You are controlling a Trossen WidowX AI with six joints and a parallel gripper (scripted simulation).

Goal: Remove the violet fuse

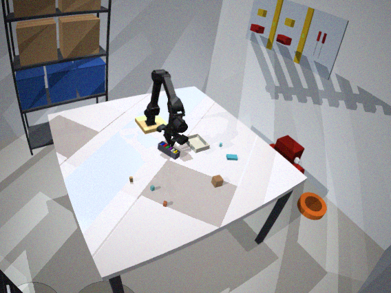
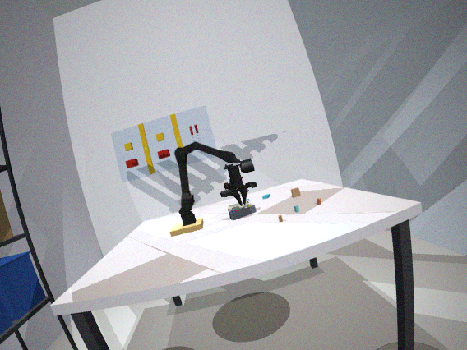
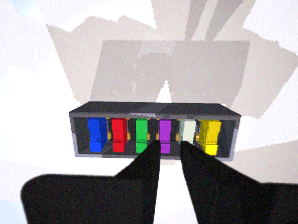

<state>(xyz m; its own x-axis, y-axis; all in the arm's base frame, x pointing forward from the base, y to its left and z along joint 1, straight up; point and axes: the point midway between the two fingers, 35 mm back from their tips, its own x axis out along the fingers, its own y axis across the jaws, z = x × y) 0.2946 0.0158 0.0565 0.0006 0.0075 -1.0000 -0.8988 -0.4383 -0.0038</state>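
Now: gripper tip 3 cm above the violet fuse. Also, from my gripper tip: pale tray 3 cm behind, 19 cm to the left, 5 cm below.
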